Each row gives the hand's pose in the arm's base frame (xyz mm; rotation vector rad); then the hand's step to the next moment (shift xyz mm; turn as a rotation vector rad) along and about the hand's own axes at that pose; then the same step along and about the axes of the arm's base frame.
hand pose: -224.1 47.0 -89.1 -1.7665 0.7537 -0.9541
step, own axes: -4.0 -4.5 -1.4 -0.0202 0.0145 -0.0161
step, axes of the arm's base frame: -2.9 4.2 3.5 -0.0251 0.0042 -0.0152
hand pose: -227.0 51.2 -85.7 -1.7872 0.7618 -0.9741
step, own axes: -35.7 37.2 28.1 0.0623 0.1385 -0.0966
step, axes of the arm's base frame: 3.7 27.5 -51.7 -0.0644 -0.1446 -0.0856
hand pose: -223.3 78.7 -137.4 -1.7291 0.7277 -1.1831
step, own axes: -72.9 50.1 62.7 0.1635 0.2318 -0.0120
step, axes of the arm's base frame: 31.9 60.8 -83.9 0.0532 -0.2405 -0.1413
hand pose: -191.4 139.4 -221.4 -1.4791 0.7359 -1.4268
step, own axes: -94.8 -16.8 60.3 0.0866 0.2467 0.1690
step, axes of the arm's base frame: 41.7 104.0 -18.9 0.2206 -0.1400 -0.1693
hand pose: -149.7 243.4 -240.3 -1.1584 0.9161 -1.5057
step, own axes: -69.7 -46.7 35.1 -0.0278 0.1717 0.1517
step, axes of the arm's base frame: 26.1 78.6 37.6 0.1914 -0.0116 -0.1284
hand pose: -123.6 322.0 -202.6 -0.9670 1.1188 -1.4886
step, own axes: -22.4 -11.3 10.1 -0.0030 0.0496 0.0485
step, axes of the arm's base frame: 11.0 21.1 12.8 0.0588 -0.0091 -0.0358
